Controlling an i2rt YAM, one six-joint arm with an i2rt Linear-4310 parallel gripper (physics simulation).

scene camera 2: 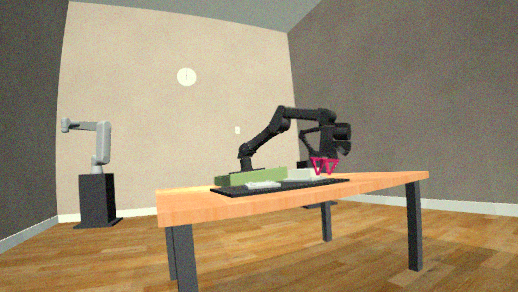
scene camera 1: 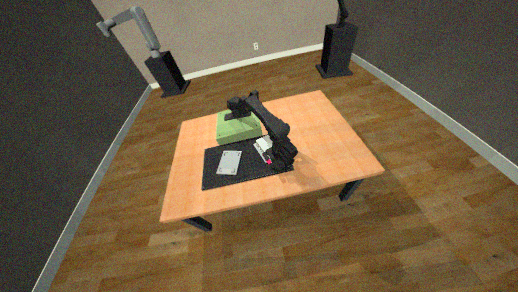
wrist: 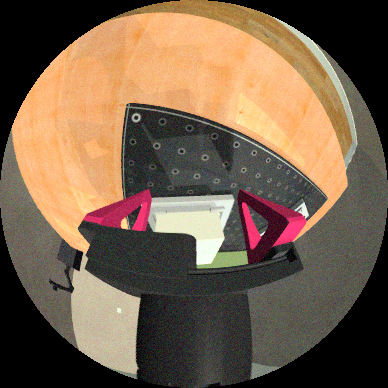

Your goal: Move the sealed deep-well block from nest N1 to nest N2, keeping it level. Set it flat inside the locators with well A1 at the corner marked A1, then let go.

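Frame: origin at the arm's base, x ahead, y left, z up, level; centimetres.
Seen in the pictures: gripper, fingertip midpoint: [scene camera 2: 323, 175] [scene camera 1: 275, 159] [wrist: 194, 193]; arm's base at its link origin: [scene camera 2: 247, 171] [scene camera 1: 237, 115].
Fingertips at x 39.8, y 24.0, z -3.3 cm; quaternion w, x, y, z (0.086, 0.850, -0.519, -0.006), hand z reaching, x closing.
Note:
Offsets run from my fingertips to a thing's middle. "spot": to the spot under its first point. Level surfaces: height alone.
The sealed deep-well block @[dx -9.8, dy -4.1, dz +1.1 cm] [scene camera 1: 263, 144] [scene camera 2: 300, 174] [wrist: 187, 225], white-topped with cream sides, sits in the pale nest N1 @[spot: dx -0.5, dy -5.3, dz -1.0 cm] [wrist: 227, 202]. The flat pale nest N2 @[dx -2.7, dy -27.5, dz -1.3 cm] [scene camera 1: 229, 163] [scene camera 2: 262, 185] [wrist: 301, 208] has dark corner marks and holds no block. My gripper [scene camera 1: 269, 161] [scene camera 2: 323, 173] [wrist: 194, 193] points down near the block's outer end. It is open, with a pink finger to each side of the block in the wrist view and gaps between. Exact finger height is unclear. The gripper body hides part of the block; well A1 and the A1 corner mark cannot be made out.
Both nests are on a black perforated board @[dx -5.2, dy -18.7, dz -2.8 cm] [scene camera 1: 210, 182] [scene camera 2: 232, 193] [wrist: 190, 140] on the wooden table @[dz -3.5 cm] [scene camera 1: 320, 112]. A raised green base [scene camera 1: 239, 135] [scene camera 2: 257, 176] [wrist: 230, 259] under my arm stands close behind the board. A grey arm [scene camera 1: 145, 30] [scene camera 2: 103, 142] stands on a pedestal away from the table.

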